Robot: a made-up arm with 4 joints. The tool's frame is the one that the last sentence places.
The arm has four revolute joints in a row. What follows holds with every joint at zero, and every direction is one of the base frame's. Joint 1 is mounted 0.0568 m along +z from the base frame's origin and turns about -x. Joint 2 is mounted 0.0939 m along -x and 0.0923 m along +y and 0.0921 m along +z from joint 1 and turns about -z. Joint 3 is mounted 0.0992 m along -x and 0.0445 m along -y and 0.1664 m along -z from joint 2 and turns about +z. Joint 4 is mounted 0.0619 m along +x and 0.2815 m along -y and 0.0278 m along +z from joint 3 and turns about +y. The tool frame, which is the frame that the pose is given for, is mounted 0.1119 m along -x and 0.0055 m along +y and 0.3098 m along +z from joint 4; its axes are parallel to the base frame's.
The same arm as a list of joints. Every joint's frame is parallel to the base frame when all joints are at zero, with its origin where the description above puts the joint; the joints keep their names.
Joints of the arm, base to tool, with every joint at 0 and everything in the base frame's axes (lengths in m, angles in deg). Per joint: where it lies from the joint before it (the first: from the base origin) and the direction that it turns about. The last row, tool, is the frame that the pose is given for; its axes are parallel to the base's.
joint 1: axis -x origin 0.0000 0.0000 0.0568
joint 2: axis -z origin -0.0939 0.0923 0.0921
joint 3: axis +z origin -0.0992 -0.0445 -0.1664
joint 4: axis +y origin 0.0619 -0.2815 0.0278
tool: origin -0.1119 0.0055 0.3098

